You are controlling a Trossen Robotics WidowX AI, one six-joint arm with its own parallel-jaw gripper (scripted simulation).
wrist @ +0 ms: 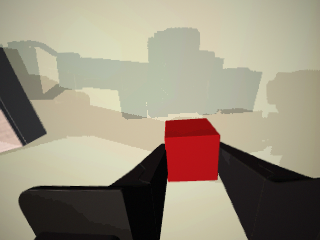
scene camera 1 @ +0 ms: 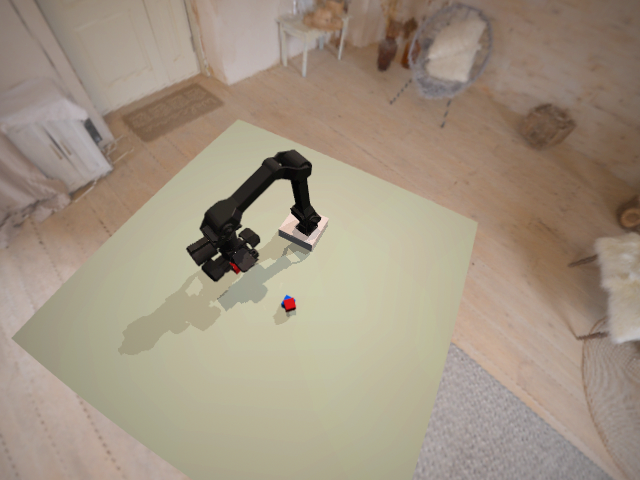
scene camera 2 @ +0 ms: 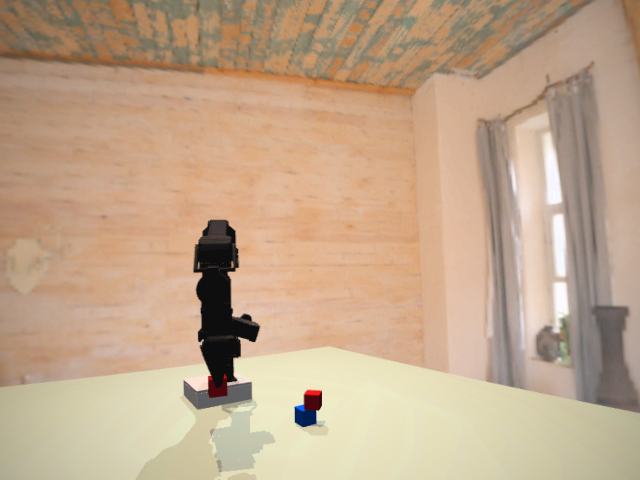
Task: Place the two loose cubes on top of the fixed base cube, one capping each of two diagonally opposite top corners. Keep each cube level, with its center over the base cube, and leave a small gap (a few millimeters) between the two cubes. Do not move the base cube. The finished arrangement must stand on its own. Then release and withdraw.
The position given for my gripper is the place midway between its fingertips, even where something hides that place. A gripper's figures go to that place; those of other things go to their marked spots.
My gripper (wrist: 189,148): 11 cm from the lens. A red cube (wrist: 192,145): 9 cm from the lens.
